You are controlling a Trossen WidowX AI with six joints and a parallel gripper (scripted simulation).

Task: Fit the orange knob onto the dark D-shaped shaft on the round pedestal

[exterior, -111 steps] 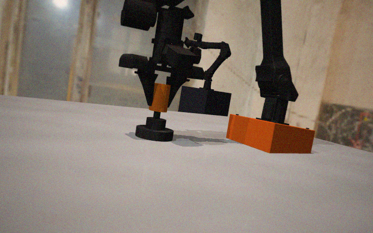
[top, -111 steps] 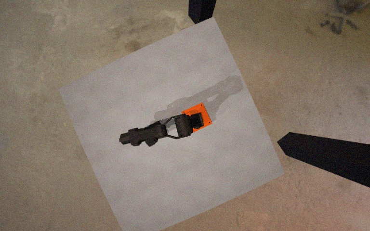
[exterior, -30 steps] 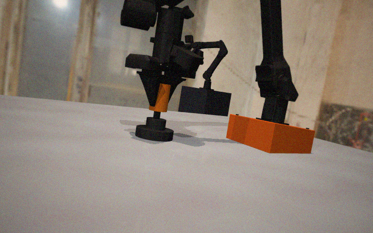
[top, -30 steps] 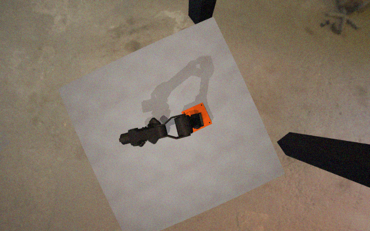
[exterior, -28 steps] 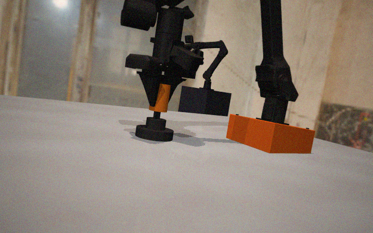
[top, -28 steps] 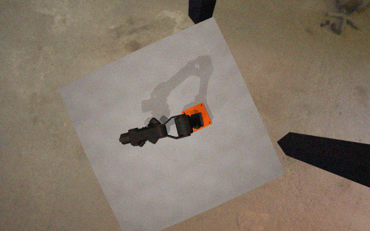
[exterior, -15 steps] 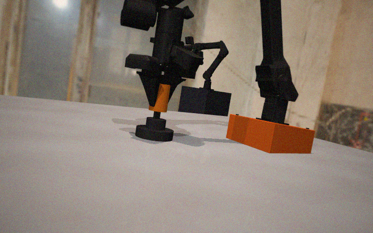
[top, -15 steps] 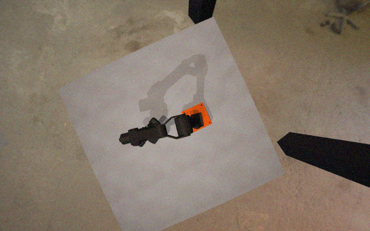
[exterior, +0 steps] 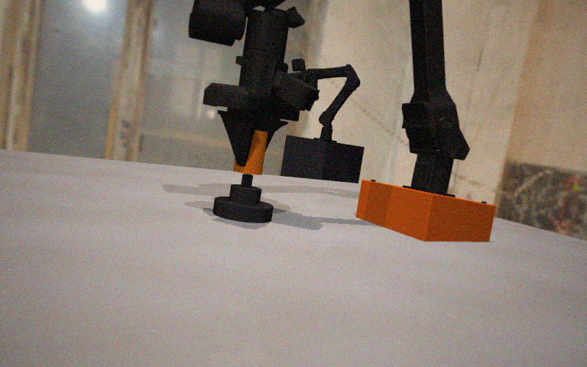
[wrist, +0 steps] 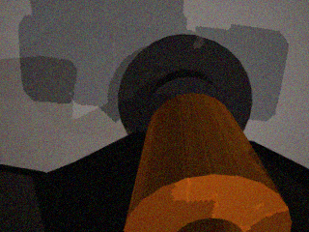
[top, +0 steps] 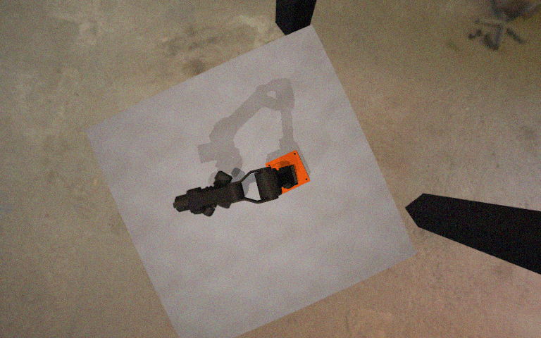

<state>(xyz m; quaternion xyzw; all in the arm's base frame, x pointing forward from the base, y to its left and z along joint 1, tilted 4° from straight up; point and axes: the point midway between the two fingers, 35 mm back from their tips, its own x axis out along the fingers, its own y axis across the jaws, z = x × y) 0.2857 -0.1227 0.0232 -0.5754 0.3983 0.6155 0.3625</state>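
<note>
Right now my gripper tip is 20 mm below the orange knob. The rest, counted from my gripper tip: dark round pedestal (40 mm below).
</note>
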